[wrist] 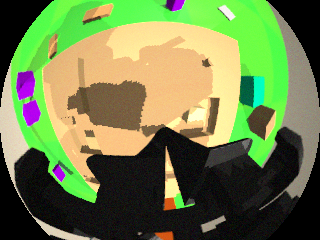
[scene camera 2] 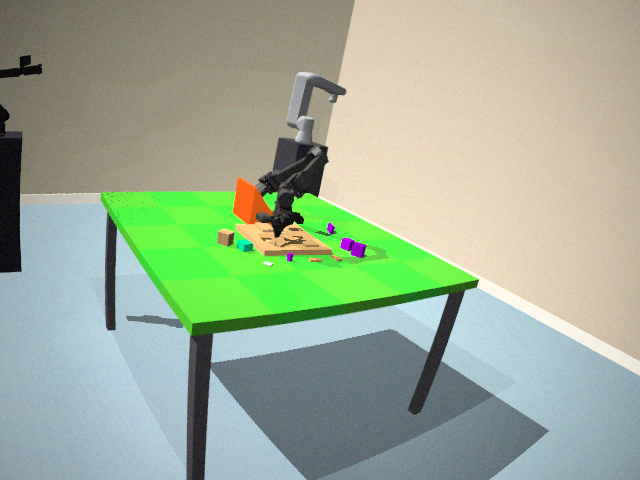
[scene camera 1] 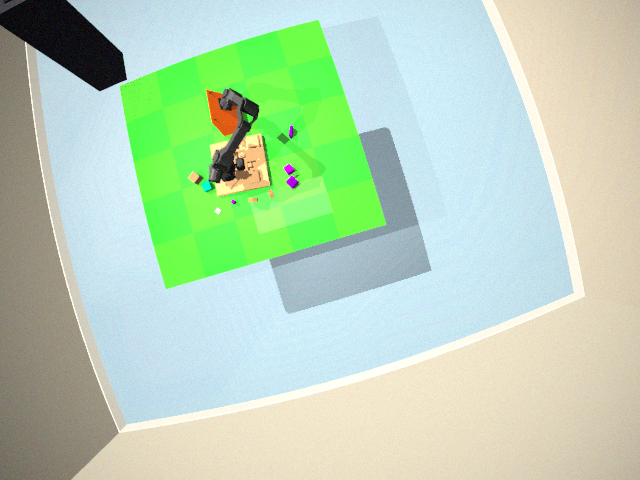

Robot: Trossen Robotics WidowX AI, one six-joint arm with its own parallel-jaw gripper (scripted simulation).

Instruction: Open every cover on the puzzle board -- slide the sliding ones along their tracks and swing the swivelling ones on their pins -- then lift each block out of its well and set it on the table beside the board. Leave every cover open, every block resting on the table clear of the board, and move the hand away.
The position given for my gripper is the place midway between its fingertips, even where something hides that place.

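Observation:
There's a teal block [wrist: 252, 88], and a tan puzzle board [scene camera 1: 256, 155], with the board [wrist: 111, 56] visible from the wrist too. As for me, you'd find my gripper [scene camera 2: 276, 238] in the scene, and the wrist view has the gripper [wrist: 164, 130] as well.

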